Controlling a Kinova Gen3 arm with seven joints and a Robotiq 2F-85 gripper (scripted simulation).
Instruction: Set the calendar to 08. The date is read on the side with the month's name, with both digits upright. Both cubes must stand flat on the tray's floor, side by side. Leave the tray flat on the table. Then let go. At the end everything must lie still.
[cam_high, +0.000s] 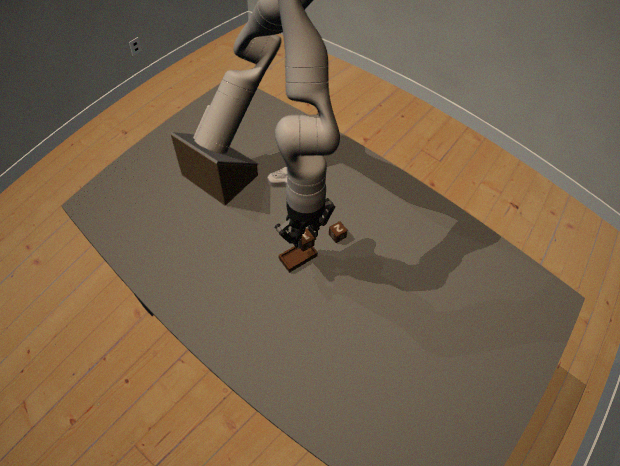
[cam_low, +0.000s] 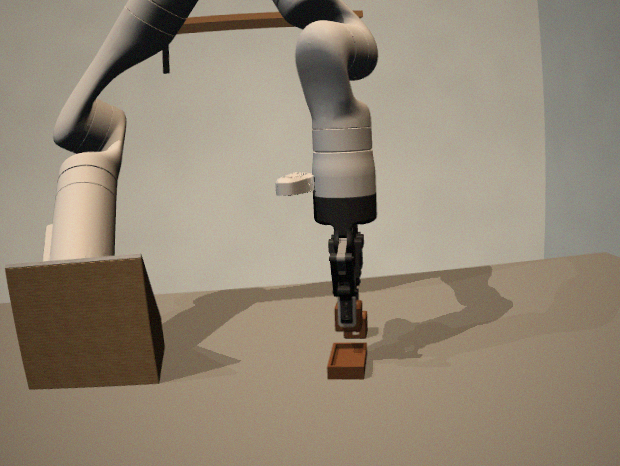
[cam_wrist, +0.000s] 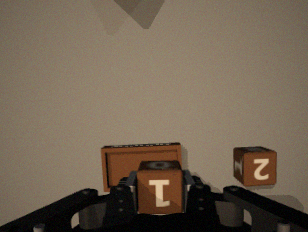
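Now: the brown tray 6 cm below my hand and 2 cm to the right of it. Also, from my hand: brown cube (9 cm to the left, 6 cm below, 2 cm ahead).
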